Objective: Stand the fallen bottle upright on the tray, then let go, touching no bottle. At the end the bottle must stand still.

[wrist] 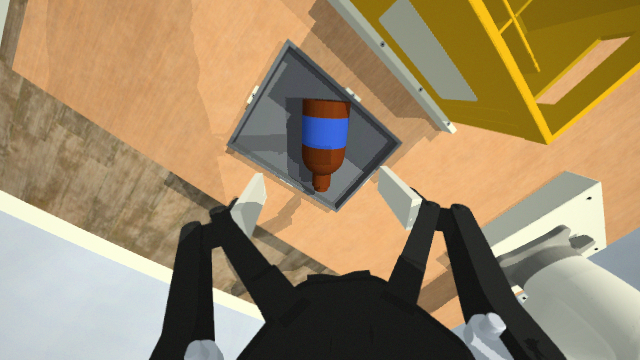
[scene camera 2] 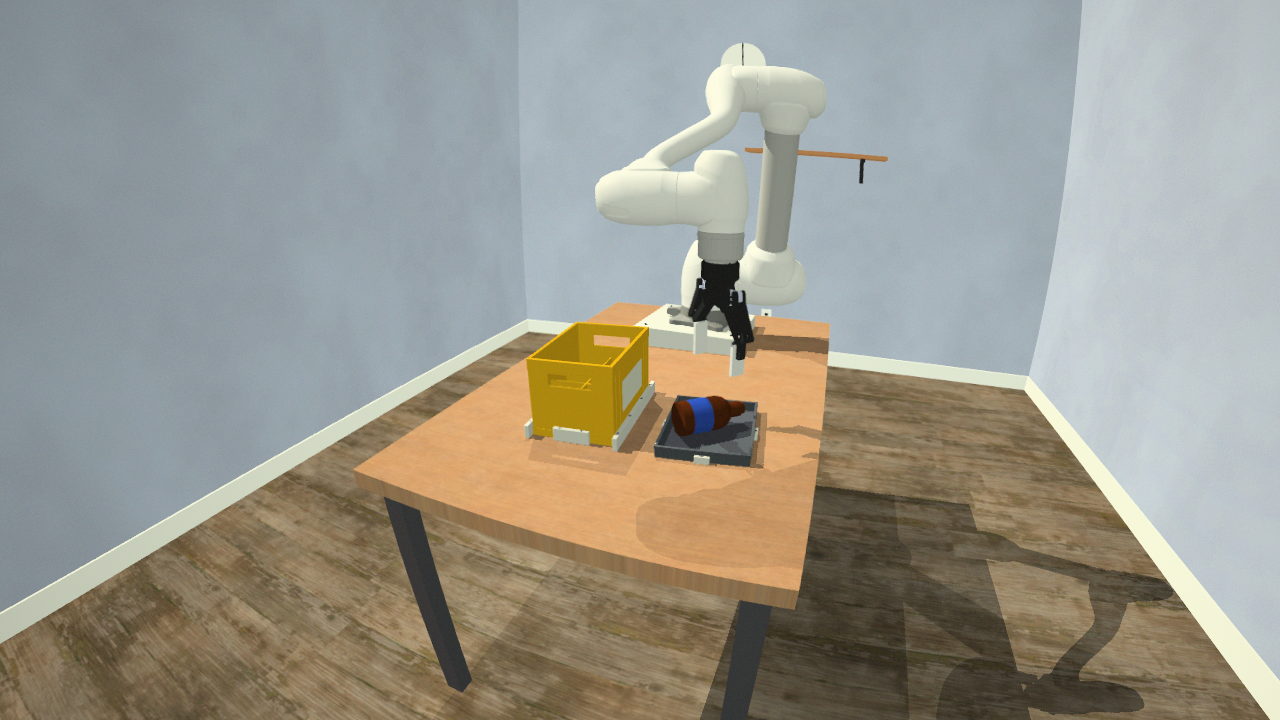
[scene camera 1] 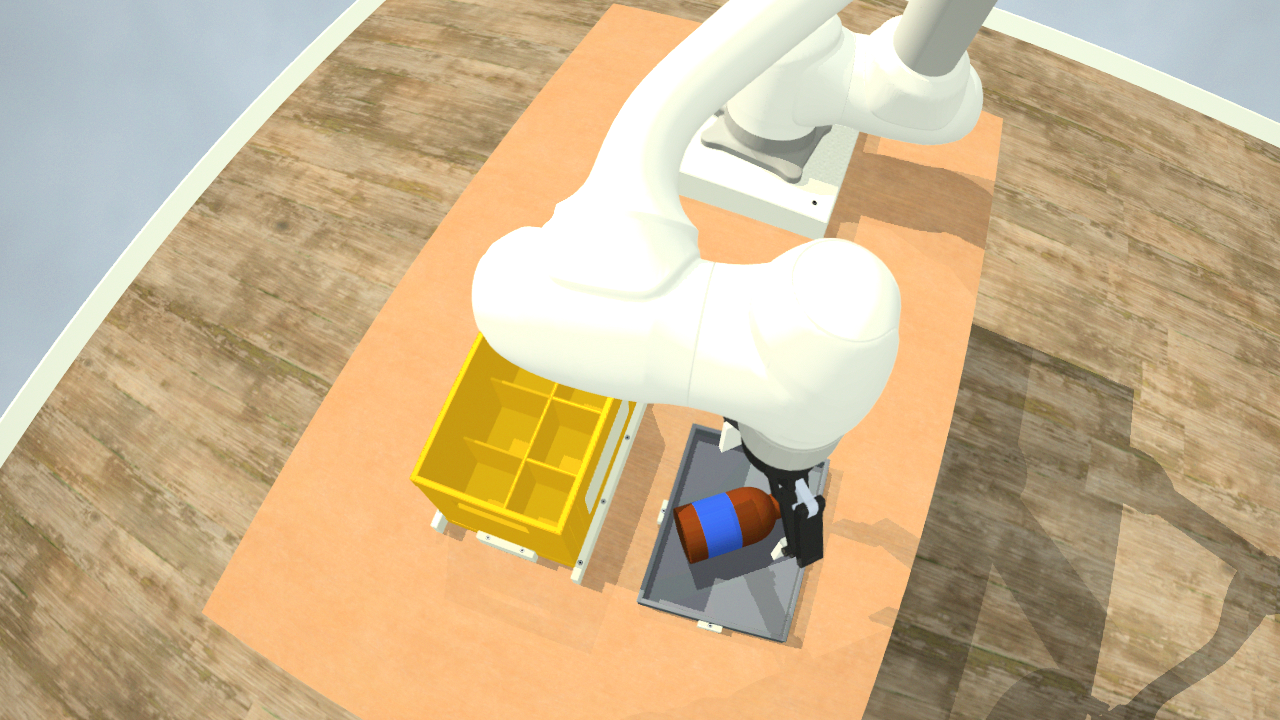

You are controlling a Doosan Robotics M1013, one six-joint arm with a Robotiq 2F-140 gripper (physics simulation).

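Frame: origin at the arm's base, x ahead, y left, z up, level; metres.
Where they show: gripper, fingertip midpoint: [wrist: 322,181] [scene camera 2: 717,363] [scene camera 1: 758,497]; arm's base at its link origin: [wrist: 531,257] [scene camera 1: 767,133].
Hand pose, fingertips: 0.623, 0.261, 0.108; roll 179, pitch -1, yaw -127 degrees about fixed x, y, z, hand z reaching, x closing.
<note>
Things, the pixels of their centre, and the offset from my fingertips, as dx, dy, dz. "spot": a spot on its surface instead. Level surfaces: height alone.
- brown bottle at the middle of its body: [scene camera 1: 741,517] [wrist: 323,149] [scene camera 2: 711,413] -0.006, -0.010, -0.118
- grey tray at the middle of its body: [scene camera 1: 737,531] [wrist: 317,142] [scene camera 2: 710,427] +0.004, -0.007, -0.147
- yellow crate at the middle of its body: [scene camera 1: 538,429] [scene camera 2: 593,378] +0.031, -0.280, -0.072
- wooden table at its surface level: dz -0.160
- white rail at a spot on its surface: [scene camera 1: 603,501] spot: +0.057, -0.174, -0.129
A brown bottle [scene camera 1: 720,525] [scene camera 2: 702,416] [wrist: 325,133] with a blue band lies on its side on the grey tray [scene camera 1: 760,608] [scene camera 2: 689,453] [wrist: 295,70]. In scene camera 1 its base is on the crate side, and its neck points right, partly hidden by a finger. In the wrist view its neck points down the picture, toward the gap between the fingers. My gripper [scene camera 1: 755,492] [scene camera 2: 717,349] [wrist: 322,181] is open and empty. Its two pale fingertips hang above the tray's neck-side end, higher than the bottle and apart from it.
A yellow crate [scene camera 1: 580,528] [scene camera 2: 572,407] [wrist: 520,90] with empty compartments stands beside the tray on the wooden table [scene camera 1: 358,537] [scene camera 2: 501,474] [wrist: 150,60]. A white rail [scene camera 1: 603,501] [wrist: 420,90] runs along the crate's tray side. The robot's white base plate [scene camera 1: 760,201] [scene camera 2: 689,337] [wrist: 550,200] is behind.
</note>
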